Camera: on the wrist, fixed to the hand. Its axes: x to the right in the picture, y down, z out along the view.
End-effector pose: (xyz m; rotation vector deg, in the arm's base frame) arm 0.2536 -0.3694 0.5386 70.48 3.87 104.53
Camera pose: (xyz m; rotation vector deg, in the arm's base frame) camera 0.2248 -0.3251 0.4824 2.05 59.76 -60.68
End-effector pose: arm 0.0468 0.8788 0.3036 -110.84 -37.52 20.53
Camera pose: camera 0.0669 0.8364 0.3649 47.05 -137.68 -76.52
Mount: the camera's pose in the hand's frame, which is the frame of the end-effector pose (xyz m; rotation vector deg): -0.0064 -0.0352 -0.0684 -0.83 10.30 179.52
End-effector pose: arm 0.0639 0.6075 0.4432 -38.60 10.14 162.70
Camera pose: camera 0.1072 0.6291 0.3830 -0.45 -26.70 -11.26
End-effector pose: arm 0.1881 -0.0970 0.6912 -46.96 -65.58 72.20
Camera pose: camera 0.2640 -0.1011 0.7046 72.27 -52.55 -77.67
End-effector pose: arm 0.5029 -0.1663 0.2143 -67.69 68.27 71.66
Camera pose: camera 0.5390 -0.2344 0.2175 -62.39 -69.95 -64.52
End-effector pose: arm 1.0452 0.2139 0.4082 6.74 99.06 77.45
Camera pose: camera 1.0170 0.1468 0.3825 -88.99 3.07 -61.54
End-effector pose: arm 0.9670 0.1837 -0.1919 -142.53 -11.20 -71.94
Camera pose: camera 0.9020 0.1917 -0.1510 -6.49 126.17 17.30
